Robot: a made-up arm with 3 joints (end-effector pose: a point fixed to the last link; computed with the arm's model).
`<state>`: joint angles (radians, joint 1 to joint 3).
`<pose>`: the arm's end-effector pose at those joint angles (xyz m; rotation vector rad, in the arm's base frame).
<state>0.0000 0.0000 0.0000</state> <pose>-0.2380 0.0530 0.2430 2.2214 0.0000 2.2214</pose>
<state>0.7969 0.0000 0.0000</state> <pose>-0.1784 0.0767 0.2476 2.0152 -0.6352 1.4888</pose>
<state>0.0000 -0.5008 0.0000</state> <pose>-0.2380 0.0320 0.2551 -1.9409 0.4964 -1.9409</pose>
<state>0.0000 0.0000 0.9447</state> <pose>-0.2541 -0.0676 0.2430 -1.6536 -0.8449 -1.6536</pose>
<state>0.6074 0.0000 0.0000</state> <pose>-0.1940 0.0752 0.2482 2.0839 -0.5059 1.6646</pose>
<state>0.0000 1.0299 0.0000</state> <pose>-0.2380 0.0665 0.1969 1.5954 0.9028 1.5954</pose>
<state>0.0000 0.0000 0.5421</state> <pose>-0.2615 -0.0147 0.2430 -1.9155 -0.5323 -1.9155</pose>
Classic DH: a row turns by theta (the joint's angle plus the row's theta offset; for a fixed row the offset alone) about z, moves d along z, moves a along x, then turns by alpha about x. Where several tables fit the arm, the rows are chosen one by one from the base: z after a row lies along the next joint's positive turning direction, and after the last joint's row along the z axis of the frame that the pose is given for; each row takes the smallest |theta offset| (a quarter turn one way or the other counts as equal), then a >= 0, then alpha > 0; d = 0 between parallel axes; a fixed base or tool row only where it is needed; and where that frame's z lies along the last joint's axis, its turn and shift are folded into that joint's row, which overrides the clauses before.
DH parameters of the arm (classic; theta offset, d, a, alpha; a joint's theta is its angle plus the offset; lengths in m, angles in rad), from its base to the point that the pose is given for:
base (fixed): 0.1945 0.3053 -0.1767 -2.7693
joint 1: -1.3893 0.1101 0.0148 1.5004
joint 2: 0.3659 -0.0531 -0.042 1.5708
joint 3: 0 0.035 0.076 1.5708
tool (fixed): 1.5708 -0.11 0 0

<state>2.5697 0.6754 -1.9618</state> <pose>-0.2871 -0.1297 0.1621 -0.3819 -0.0098 -1.0177</pose>
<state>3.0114 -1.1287 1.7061</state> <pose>-0.2022 0.1524 0.1680 1.1616 -0.6919 1.5366</pose>
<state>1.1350 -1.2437 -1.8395</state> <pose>-0.0983 -0.1385 0.2133 0.5506 -2.3193 -0.4916</pose>
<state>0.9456 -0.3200 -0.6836</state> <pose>-0.0878 0.0418 0.2442 1.4104 -1.3750 0.9761</pose>
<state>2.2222 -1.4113 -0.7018</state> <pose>-0.1592 -0.0525 0.2798 -0.2332 -2.2140 0.4664</pose>
